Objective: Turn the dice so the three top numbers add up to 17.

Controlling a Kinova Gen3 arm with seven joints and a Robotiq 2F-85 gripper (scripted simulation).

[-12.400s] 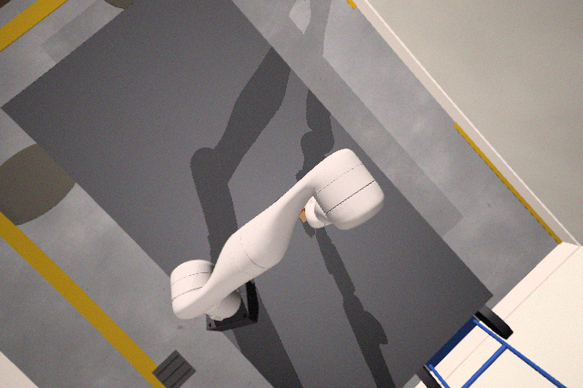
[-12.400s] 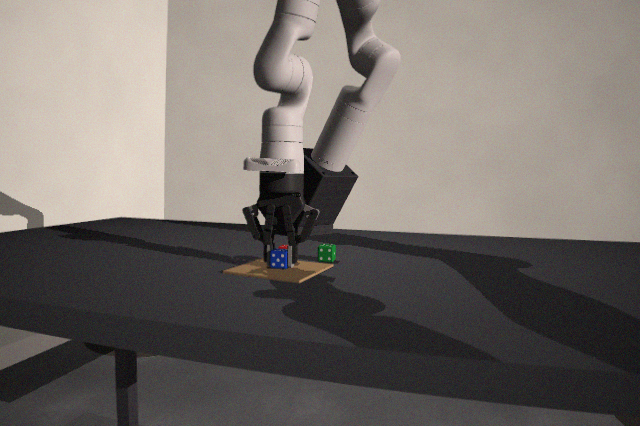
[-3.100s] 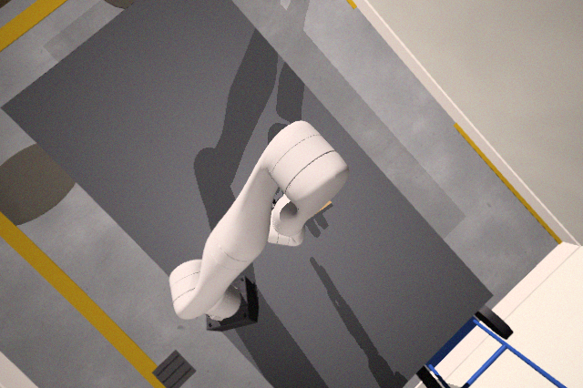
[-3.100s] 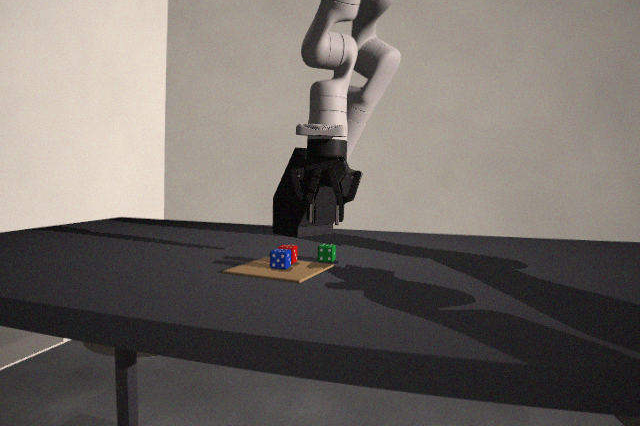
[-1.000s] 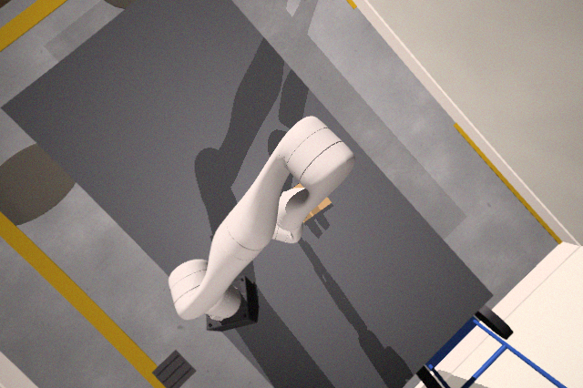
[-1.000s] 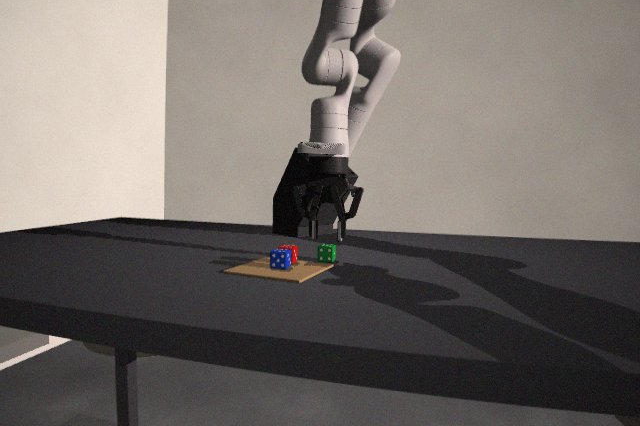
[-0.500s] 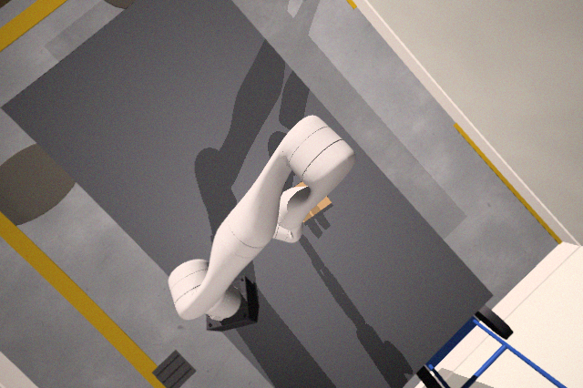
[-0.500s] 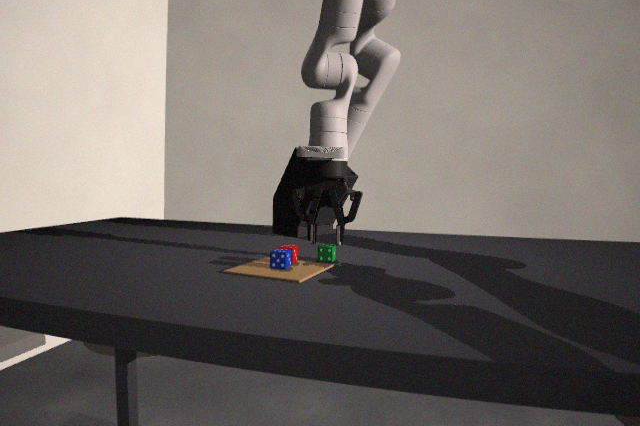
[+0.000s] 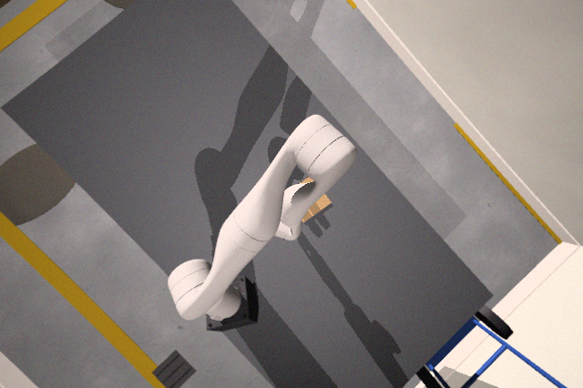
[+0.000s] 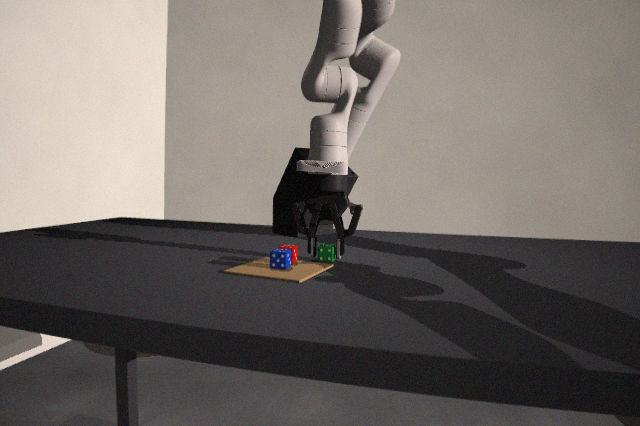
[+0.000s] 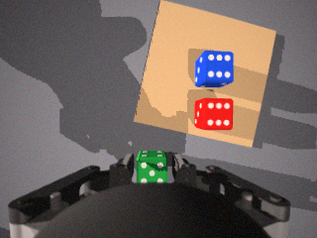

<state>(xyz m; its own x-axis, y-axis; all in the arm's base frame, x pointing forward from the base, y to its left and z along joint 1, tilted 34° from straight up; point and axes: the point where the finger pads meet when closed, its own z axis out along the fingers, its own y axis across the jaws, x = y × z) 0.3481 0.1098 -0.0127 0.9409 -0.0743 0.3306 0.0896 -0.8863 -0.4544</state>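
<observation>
The green die lies 10 mm below my hand. Also, from my hand: red die 60 mm ahead, 60 mm to the right; tan mat 100 mm ahead, 50 mm to the right, 20 mm below; blue die 100 mm ahead, 50 mm to the right.
</observation>
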